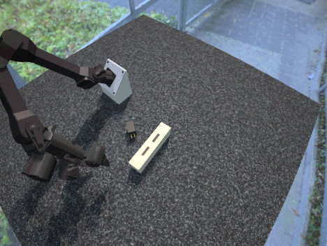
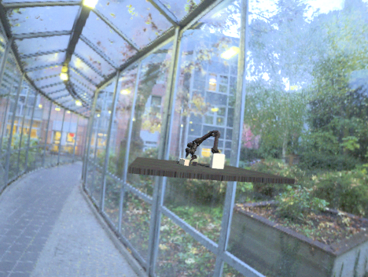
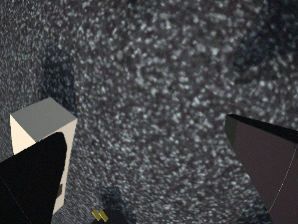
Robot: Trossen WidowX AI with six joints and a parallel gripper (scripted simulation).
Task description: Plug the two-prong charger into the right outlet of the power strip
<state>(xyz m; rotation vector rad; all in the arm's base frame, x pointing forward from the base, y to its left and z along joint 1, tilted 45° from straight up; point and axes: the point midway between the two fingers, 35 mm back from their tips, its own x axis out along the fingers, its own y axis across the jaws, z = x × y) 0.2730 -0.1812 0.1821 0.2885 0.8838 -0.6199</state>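
Now: gripper tip 170 mm to the right of the two-prong charger, 40 mm past it and 30 mm above it.
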